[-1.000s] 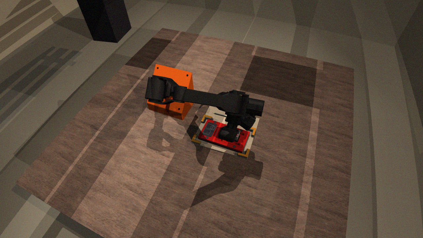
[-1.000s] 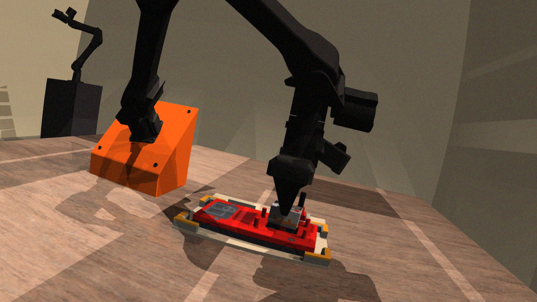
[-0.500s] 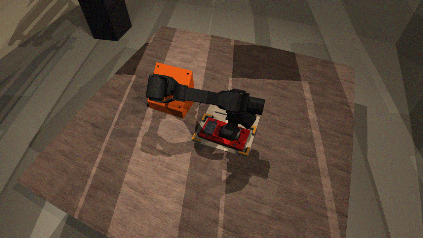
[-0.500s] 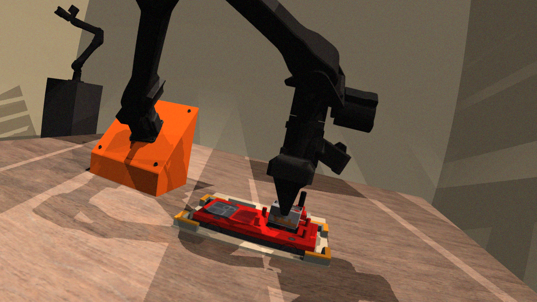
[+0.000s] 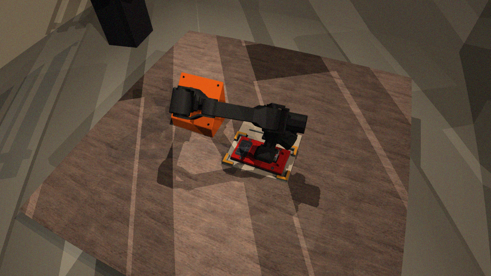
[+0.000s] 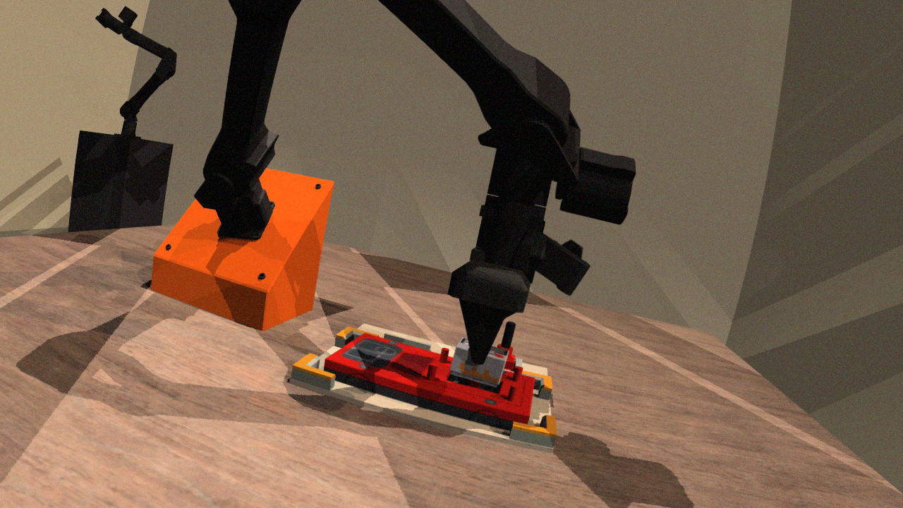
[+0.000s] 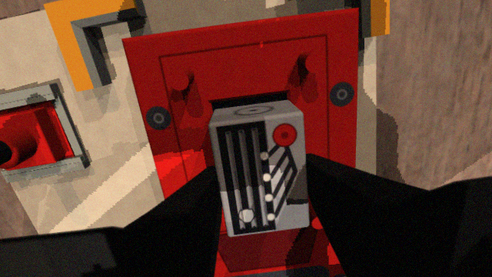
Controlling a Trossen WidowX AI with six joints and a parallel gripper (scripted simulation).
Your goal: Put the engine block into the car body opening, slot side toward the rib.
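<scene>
Right now my gripper tip is 10 mm above the engine block. The rest, counted from my gripper tip: black peg (120 mm to the left, 30 mm ahead, 20 mm below).
</scene>
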